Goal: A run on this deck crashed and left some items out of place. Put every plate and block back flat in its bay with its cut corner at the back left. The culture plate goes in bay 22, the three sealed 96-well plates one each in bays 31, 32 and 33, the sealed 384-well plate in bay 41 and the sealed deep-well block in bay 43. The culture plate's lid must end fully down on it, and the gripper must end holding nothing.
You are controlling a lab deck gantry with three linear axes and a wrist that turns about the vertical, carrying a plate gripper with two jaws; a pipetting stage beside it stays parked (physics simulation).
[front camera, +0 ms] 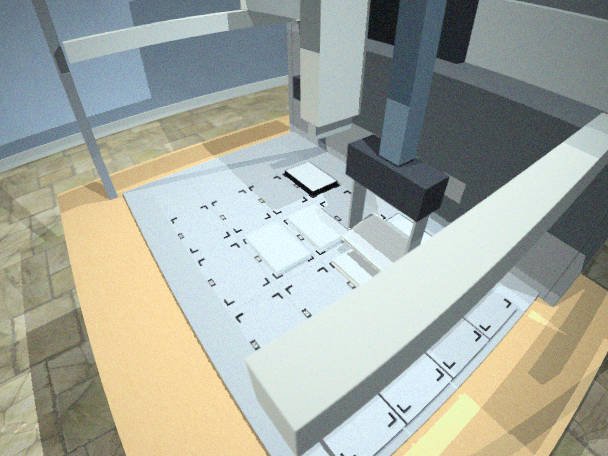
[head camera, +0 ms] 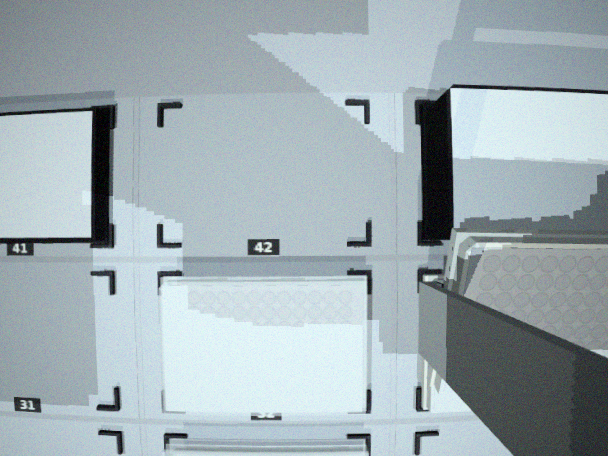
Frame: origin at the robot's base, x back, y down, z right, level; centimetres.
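Seen in the pictures: gripper, between the fingertips: [front camera: 378, 247] [head camera: 553, 312]; robot's base, origin of its link: [front camera: 172, 220].
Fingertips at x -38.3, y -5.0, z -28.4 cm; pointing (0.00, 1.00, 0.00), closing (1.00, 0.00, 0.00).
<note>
Pixels of each thing's top centre, then the offset from my fingertips to it. "pt": a spot on its surface instead.
- pale item, centre of its top: [head camera: 528, 344] [front camera: 369, 268] dx -0.9, dy +3.6, dz +2.8 cm
- culture plate, centre of its top: [front camera: 276, 243] dx +15.5, dy +3.4, dz +13.4 cm
- black-sided 384-well plate, centre of its top: [head camera: 3, 176] [front camera: 310, 175] dx +31.9, dy +3.6, dz -8.0 cm
- deep-well block, centre of its top: [head camera: 558, 162] [front camera: 408, 235] dx -0.9, dy +0.8, dz -8.0 cm
- bay 42 label, a spot on its surface: [head camera: 263, 247] pt dx +15.5, dy +5.0, dz -3.3 cm
The gripper [front camera: 384, 237] is shut on a sealed 96-well plate [front camera: 377, 231] [head camera: 545, 300] and holds it slightly raised over bay 33. Its far jaw is outside the head view. Another pale item [front camera: 352, 266] [head camera: 426, 385] shows partly below and in front of the held plate; I cannot tell its kind or full pose. A sealed 96-well plate [front camera: 314, 225] [head camera: 265, 360] lies flat in bay 32. The culture plate [front camera: 277, 246] [head camera: 267, 448] appears lidded in bay 22. The black-sided 384-well plate [front camera: 311, 176] [head camera: 45, 175] is in bay 41. The deep-well block [front camera: 400, 218] [head camera: 525, 125] is in bay 43, partly hidden in the front view.
A pale gantry beam [front camera: 425, 275] crosses the front view and hides part of the deck. The parked pipetting stage [front camera: 340, 65] stands at the back. Black corner marks surround the bays, and the bay 42 label [head camera: 263, 247] shows beside the plates.
</note>
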